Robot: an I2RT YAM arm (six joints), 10 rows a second.
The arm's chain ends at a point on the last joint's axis. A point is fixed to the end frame.
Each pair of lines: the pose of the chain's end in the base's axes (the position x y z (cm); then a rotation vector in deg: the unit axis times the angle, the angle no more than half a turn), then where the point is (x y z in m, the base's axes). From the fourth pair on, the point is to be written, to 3 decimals.
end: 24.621 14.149 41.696 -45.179 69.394 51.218
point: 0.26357 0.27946 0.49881
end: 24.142 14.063 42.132 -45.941 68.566 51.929
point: 0.25553 0.27867 0.50367
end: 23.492 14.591 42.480 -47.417 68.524 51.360
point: 0.24706 0.28573 0.50442
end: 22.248 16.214 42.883 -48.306 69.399 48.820
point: 0.237 0.304 0.504
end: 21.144 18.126 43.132 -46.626 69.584 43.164
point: 0.235 0.323 0.504
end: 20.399 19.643 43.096 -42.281 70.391 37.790
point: 0.242 0.334 0.506
